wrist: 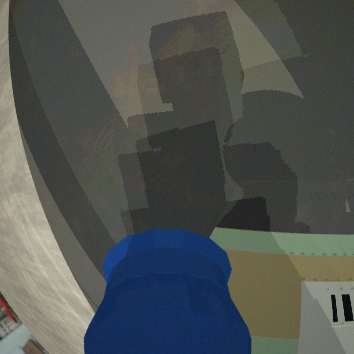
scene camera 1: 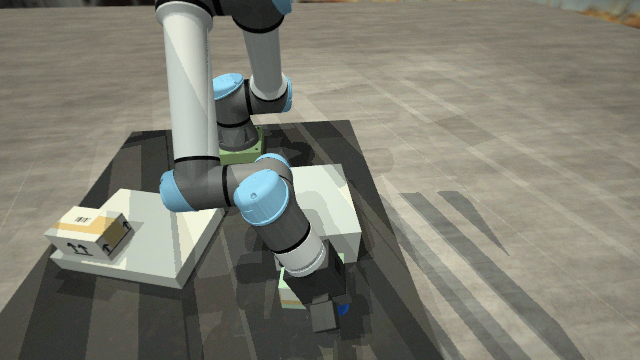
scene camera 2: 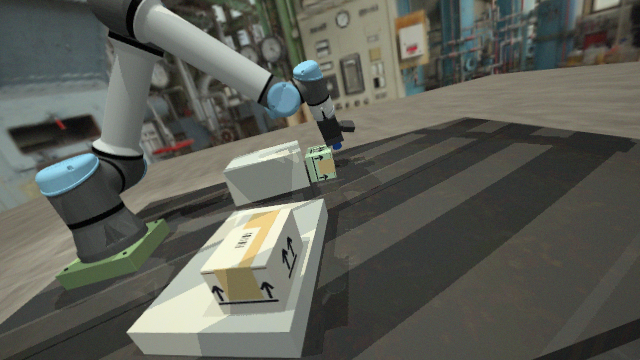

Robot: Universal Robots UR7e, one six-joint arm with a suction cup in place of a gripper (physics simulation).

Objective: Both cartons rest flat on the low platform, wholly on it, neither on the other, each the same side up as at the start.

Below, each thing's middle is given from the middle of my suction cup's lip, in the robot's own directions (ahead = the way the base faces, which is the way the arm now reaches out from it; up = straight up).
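My suction cup is 60 mm above the low white platform [scene camera 2: 186, 313], 470 mm to the left of it and 270 mm past it.
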